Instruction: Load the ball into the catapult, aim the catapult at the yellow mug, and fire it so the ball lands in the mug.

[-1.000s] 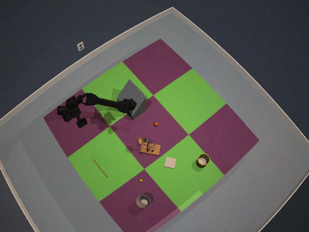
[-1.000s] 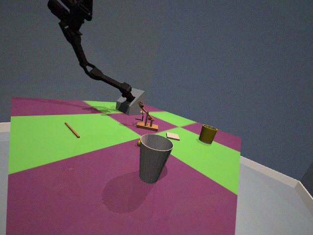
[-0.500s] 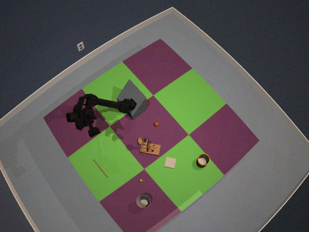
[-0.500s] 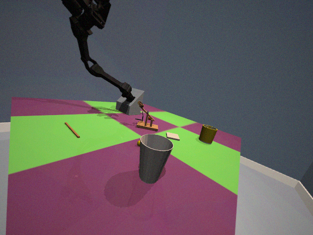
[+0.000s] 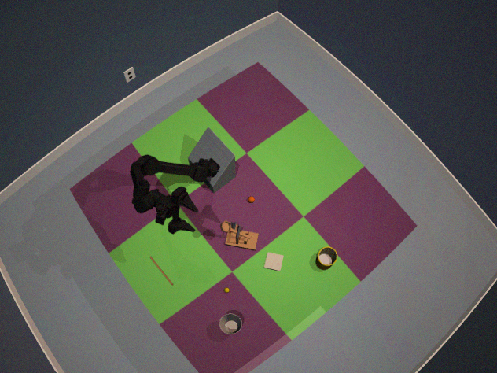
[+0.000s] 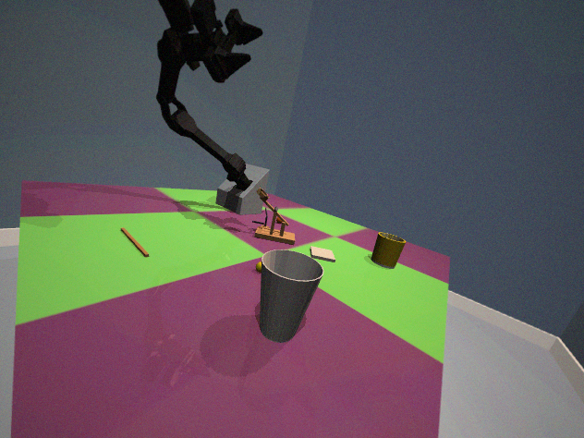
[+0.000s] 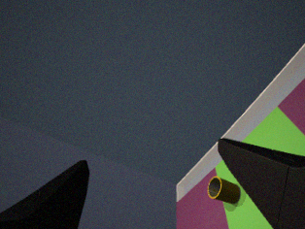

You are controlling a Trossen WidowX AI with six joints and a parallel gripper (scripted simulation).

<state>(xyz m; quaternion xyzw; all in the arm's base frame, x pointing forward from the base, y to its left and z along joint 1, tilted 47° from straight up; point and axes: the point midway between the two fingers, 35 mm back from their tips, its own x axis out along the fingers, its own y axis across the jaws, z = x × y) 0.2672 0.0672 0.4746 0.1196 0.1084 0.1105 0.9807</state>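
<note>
My gripper tip is 17 cm to the right of the wooden catapult and 45 cm above it. The rest, counted from my gripper tip: thin wooden stick: 10 cm behind, 20 cm to the right, 52 cm below; small yellow ball: 17 cm ahead, 3 cm to the right, 51 cm below; grey cup: 32 cm ahead, 14 cm to the right, 49 cm below.
</note>
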